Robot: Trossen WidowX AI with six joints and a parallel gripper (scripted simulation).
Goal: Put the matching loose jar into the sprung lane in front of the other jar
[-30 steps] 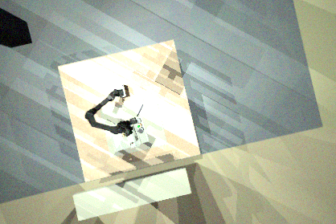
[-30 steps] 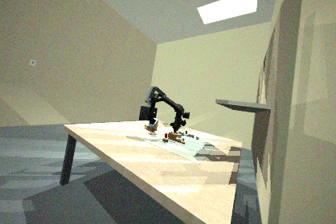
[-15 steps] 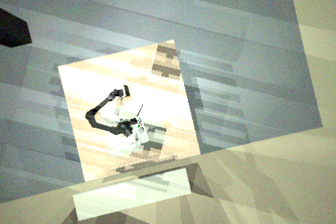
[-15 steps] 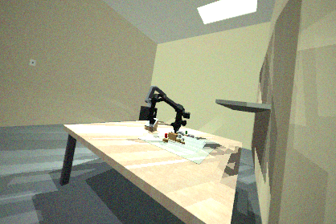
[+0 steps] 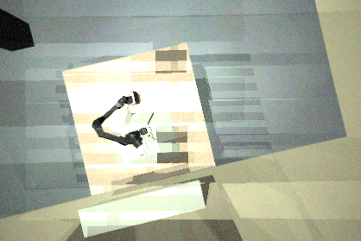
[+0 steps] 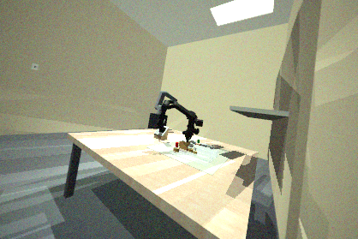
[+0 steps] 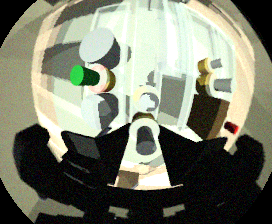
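Right now my gripper tip is 130 mm to the left of the brown box, 30 mm short of it and 10 mm above it. Also, from my gripper tip: shelf 510 mm ahead, 320 mm above.
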